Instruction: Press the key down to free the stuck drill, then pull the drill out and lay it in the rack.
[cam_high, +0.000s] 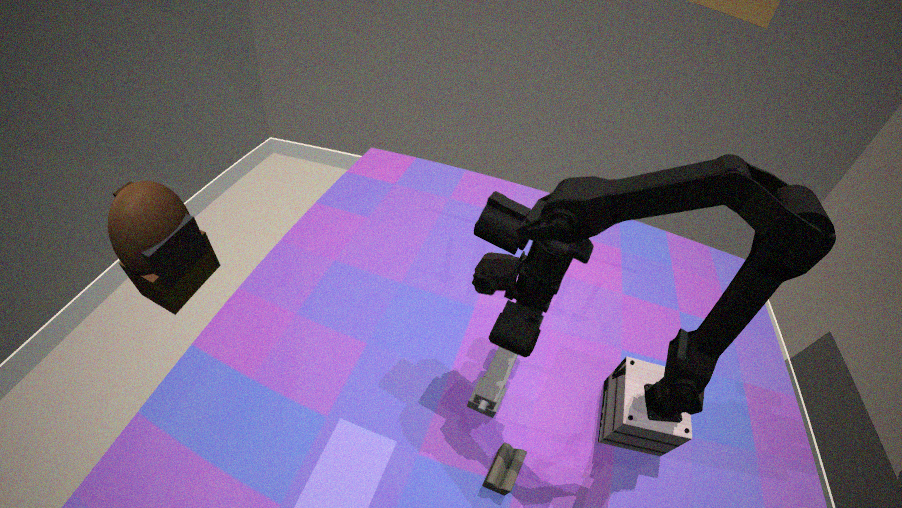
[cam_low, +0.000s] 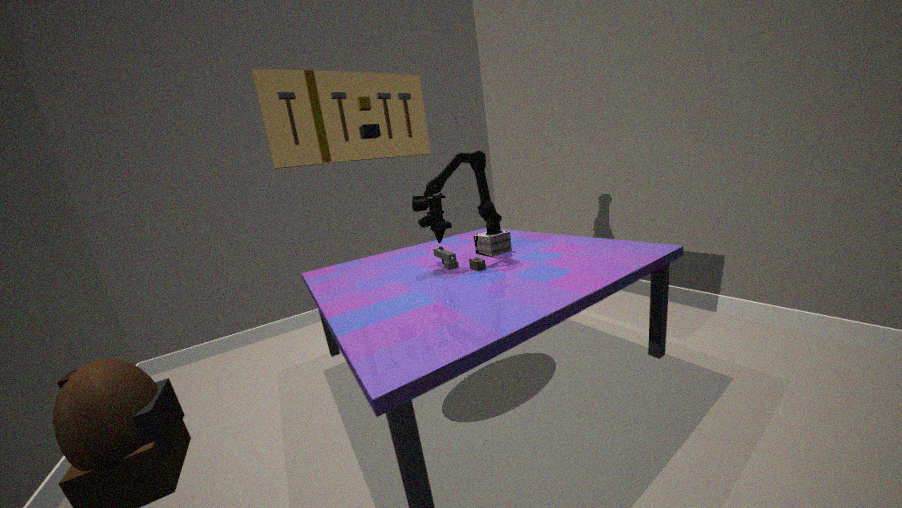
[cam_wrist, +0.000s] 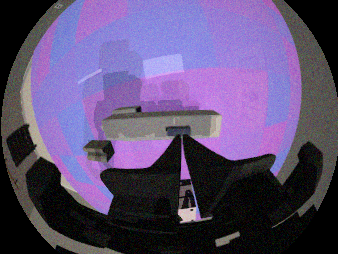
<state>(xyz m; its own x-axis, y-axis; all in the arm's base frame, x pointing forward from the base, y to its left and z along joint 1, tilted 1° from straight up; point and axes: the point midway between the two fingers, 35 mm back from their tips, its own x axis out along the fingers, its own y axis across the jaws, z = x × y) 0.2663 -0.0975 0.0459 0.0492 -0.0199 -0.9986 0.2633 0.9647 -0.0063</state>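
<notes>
Now: the dark key 5 cm below my gripper tip. The rest, counted from my gripper tip: long grey block 3 cm to the left, 6 cm below; grooved grey rack 2 cm behind, 21 cm to the left, 9 cm below; drill 1 cm ahead, 7 cm to the left, 5 cm below.
</notes>
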